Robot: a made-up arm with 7 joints. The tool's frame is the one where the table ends. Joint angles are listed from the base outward.
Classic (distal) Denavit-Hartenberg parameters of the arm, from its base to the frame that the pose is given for. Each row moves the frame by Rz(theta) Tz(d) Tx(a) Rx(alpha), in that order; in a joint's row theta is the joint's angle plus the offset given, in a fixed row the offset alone. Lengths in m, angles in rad.
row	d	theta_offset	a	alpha
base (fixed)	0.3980	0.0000	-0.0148	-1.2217
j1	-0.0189	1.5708	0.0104	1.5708
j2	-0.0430	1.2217	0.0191	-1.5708
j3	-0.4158	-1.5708	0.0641	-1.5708
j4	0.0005	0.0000	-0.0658	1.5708
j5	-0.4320	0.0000	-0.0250	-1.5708
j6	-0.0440	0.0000	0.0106	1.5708
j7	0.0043	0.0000	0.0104	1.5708
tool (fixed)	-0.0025	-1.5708	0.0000	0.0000
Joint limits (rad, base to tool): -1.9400..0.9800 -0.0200..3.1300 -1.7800..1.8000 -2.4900..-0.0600 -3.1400..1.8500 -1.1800..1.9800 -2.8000..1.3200
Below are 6 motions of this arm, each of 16 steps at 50 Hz.
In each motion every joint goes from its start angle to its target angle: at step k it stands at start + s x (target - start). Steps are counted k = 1, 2, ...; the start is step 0. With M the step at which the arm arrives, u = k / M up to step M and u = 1 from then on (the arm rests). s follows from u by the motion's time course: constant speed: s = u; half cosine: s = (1 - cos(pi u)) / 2; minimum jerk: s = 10 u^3 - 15 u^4 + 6 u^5.
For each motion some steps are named. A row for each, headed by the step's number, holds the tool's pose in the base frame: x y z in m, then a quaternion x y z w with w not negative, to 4 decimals.
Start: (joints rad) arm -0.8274 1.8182 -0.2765 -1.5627 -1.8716 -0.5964 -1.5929
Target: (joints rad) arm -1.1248 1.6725 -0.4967 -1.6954 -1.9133 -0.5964 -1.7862
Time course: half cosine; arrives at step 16
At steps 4, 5, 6, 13, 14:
4: 0.3936 0.3843 0.7713 0.2880 0.0081 0.0333 0.9570
5: 0.3981 0.3774 0.7692 0.2963 0.0050 0.0248 0.9548
6: 0.4032 0.3692 0.7670 0.3059 0.0013 0.0150 0.9519
13: 0.4354 0.3002 0.7579 0.3784 -0.0329 -0.0541 0.9235
14: 0.4375 0.2942 0.7576 0.3842 -0.0361 -0.0593 0.9206

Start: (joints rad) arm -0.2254 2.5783 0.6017 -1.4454 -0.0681 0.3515 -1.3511
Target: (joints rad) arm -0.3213 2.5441 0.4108 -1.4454 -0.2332 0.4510 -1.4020
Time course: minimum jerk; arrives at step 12
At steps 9, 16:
9: 0.2425 0.1152 1.0408 -0.2980 -0.4411 -0.2437 0.8107
16: 0.2421 0.1236 1.0396 -0.2893 -0.4501 -0.2350 0.8115

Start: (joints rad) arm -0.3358 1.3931 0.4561 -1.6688 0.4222 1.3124 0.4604
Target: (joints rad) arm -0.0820 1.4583 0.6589 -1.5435 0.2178 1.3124 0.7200
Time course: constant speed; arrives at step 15
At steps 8, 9, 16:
8: 0.3898 0.4621 0.6503 0.6227 0.4149 0.2839 0.5997
9: 0.3862 0.4690 0.6506 0.6153 0.4197 0.2950 0.5986
16: 0.3634 0.5081 0.6539 0.5724 0.4432 0.3621 0.5872

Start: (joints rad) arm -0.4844 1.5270 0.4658 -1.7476 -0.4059 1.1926 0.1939
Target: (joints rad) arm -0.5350 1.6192 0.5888 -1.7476 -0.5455 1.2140 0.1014
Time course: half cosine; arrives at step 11
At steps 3, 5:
3: 0.3422 0.3541 0.7941 0.7254 0.3866 0.5416 0.1759
5: 0.3200 0.3507 0.8181 0.7063 0.3933 0.5669 0.1583

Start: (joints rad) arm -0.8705 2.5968 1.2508 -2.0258 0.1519 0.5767 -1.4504
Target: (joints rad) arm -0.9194 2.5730 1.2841 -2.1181 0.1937 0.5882 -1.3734
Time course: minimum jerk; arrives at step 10
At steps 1, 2, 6, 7, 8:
1: -0.3156 -0.2403 0.8046 -0.1269 -0.3621 -0.7372 0.5562
2: -0.3162 -0.2403 0.8021 -0.1267 -0.3596 -0.7387 0.5558
6: -0.3233 -0.2390 0.7704 -0.1244 -0.3289 -0.7565 0.5514
7: -0.3248 -0.2386 0.7626 -0.1236 -0.3213 -0.7606 0.5504
8: -0.3257 -0.2382 0.7572 -0.1231 -0.3161 -0.7633 0.5498

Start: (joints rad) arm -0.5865 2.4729 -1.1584 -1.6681 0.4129 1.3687 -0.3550
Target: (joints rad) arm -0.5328 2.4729 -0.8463 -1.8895 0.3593 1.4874 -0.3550
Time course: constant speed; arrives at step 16
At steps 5, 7, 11, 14, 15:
5: 0.2295 0.5549 0.5283 -0.5436 -0.7480 0.1846 0.3330
7: 0.2438 0.5379 0.5318 -0.5548 -0.7405 0.1745 0.3368
11: 0.2702 0.5021 0.5387 -0.5766 -0.7248 0.1533 0.3445
14: 0.2878 0.4740 0.5439 -0.5923 -0.7125 0.1366 0.3504
15: 0.2933 0.4644 0.5456 -0.5975 -0.7083 0.1309 0.3524

